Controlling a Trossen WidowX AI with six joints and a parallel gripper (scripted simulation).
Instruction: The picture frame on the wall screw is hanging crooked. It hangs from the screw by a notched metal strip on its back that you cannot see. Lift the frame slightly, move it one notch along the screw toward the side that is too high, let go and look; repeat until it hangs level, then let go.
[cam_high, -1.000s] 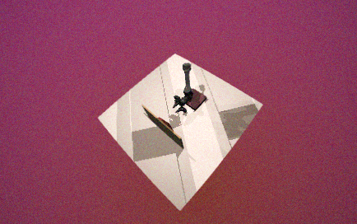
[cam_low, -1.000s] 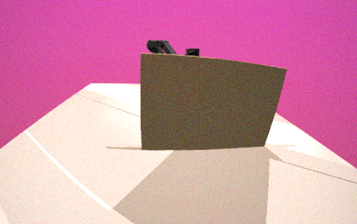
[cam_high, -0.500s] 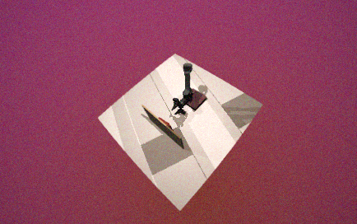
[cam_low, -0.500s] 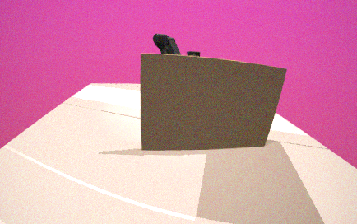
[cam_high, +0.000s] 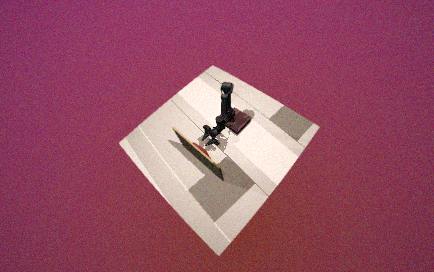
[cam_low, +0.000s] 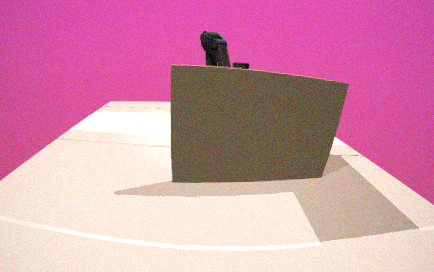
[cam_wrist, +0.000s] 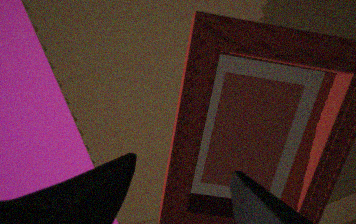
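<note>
Right now my gripper tip is 5 cm short of the picture frame, 5 cm above it and 3 cm to the right of it. Round my gripper tip: wall panel 7 cm ahead, 6 cm below, 2 cm to the left.
</note>
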